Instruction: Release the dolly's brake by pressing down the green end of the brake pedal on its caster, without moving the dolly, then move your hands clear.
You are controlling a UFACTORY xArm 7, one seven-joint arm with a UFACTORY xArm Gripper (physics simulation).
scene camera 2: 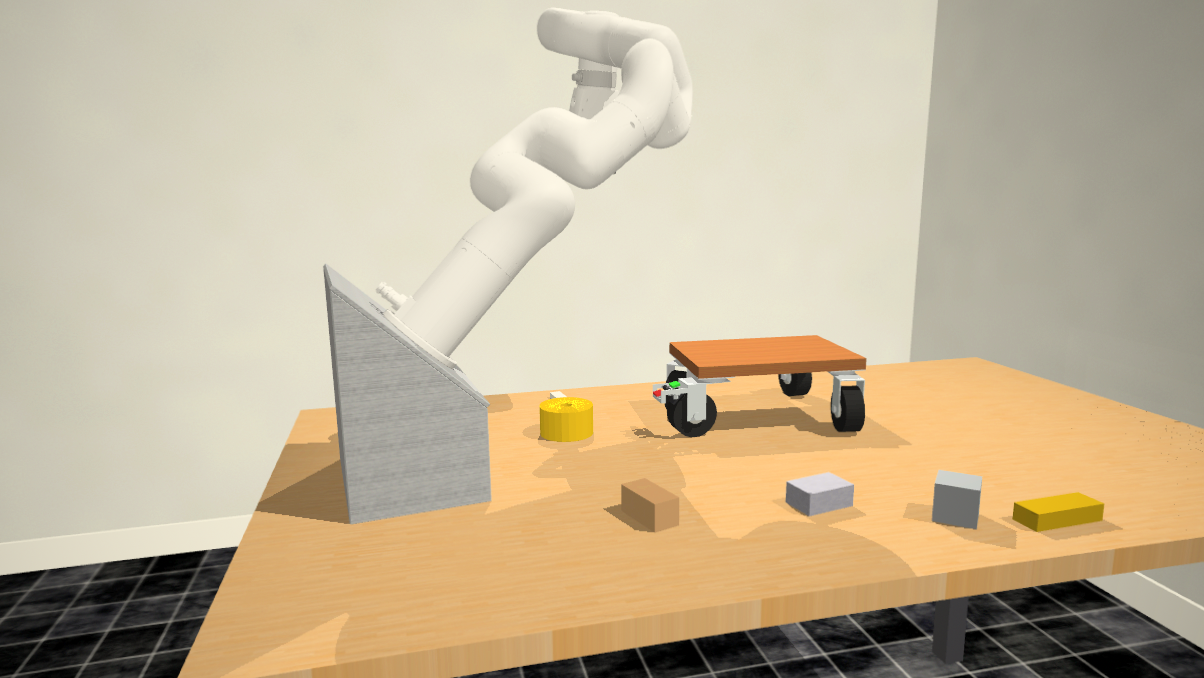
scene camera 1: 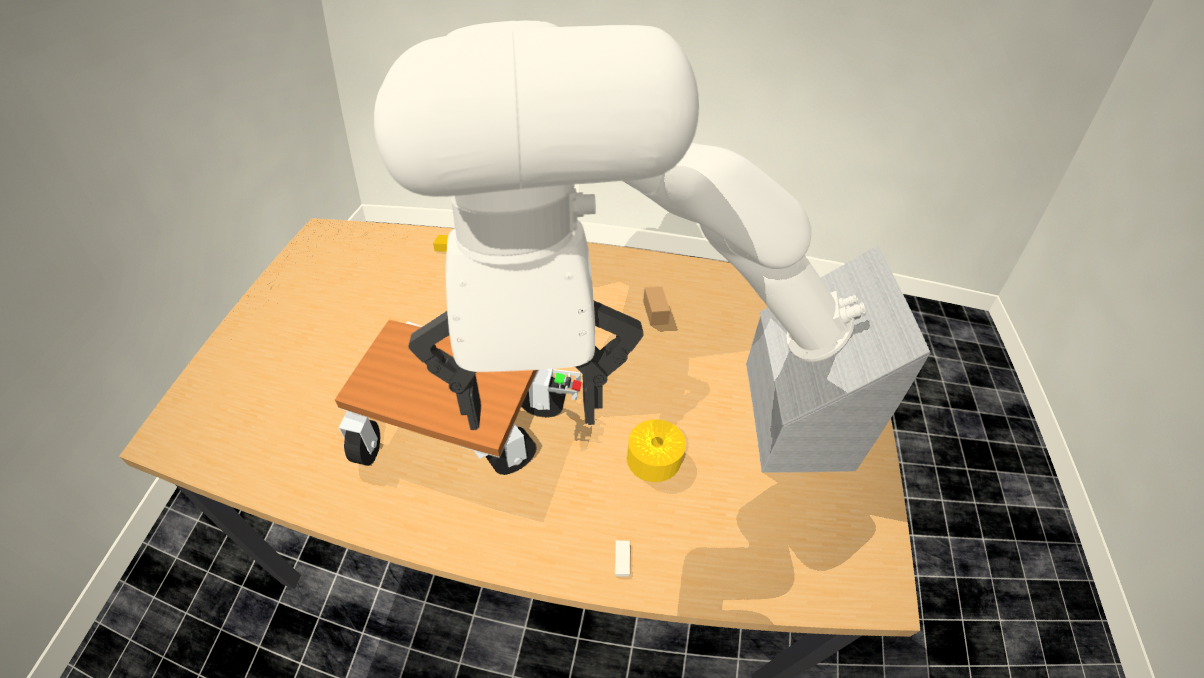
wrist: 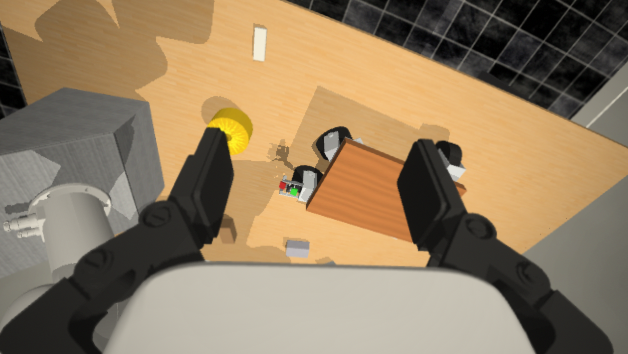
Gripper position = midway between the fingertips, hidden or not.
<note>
In view: the gripper [scene camera 1: 531,415], a yellow cylinder [scene camera 1: 656,447], a tan block [scene camera 2: 657,509], a dolly [scene camera 1: 390,384], a lavender block [scene camera 2: 821,493] and a yellow bar [scene camera 2: 1060,511].
The yellow cylinder is seen too in scene camera 2 [scene camera 2: 567,419] and in the wrist view [wrist: 238,127]. The tan block shows as well in scene camera 1 [scene camera 1: 655,302]. The dolly is seen too in scene camera 2 [scene camera 2: 692,412] and in the wrist view [wrist: 359,187]. Scene camera 1 misses the lavender block, which is hidden by the gripper. The wrist view does not show the yellow bar, which is hidden by the gripper.
</note>
